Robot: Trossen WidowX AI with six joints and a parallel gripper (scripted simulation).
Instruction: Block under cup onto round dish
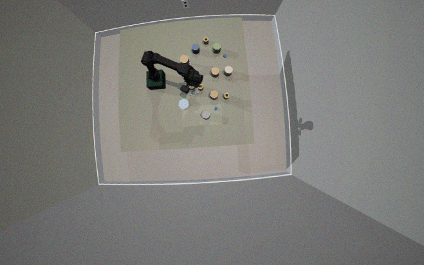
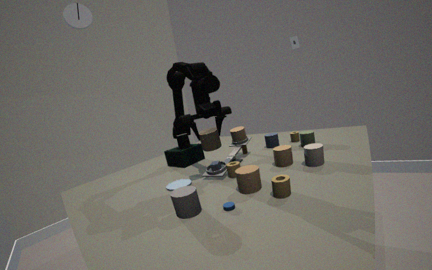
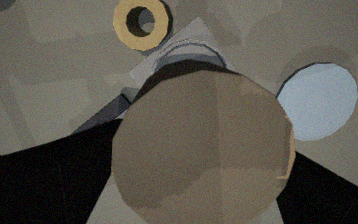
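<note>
My gripper tip is 110 mm above the grey block. From my gripper tip the other things lie so: balance: 130 mm to the left, 110 mm below, 30 mm behind; pale blue round dish: 150 mm below, 120 mm to the right, 100 mm behind; grey cylinder: 250 mm to the right, 120 mm below, 90 mm ahead.
</note>
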